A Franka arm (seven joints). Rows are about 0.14 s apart.
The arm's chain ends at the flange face. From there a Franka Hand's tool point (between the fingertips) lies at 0.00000 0.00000 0.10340 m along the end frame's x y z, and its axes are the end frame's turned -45 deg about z.
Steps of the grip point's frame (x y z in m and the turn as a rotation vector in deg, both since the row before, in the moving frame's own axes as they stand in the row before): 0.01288, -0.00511, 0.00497, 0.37, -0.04, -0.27; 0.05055, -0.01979, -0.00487, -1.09, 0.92, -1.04; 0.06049, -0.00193, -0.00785, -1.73, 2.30, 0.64; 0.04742, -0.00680, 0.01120, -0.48, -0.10, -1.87; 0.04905, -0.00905, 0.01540, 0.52, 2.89, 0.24
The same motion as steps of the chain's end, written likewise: 0.00602, -0.01230, 0.00497, 0.23, -0.29, -0.27; 0.01918, -0.04993, -0.00484, -0.12, 1.42, -1.04; 0.03626, -0.04344, -0.00772, 0.40, 2.85, 0.64; 0.02823, -0.03907, 0.01120, -0.41, 0.27, -1.87; 0.02525, -0.03674, 0.01554, 2.41, 1.68, 0.24
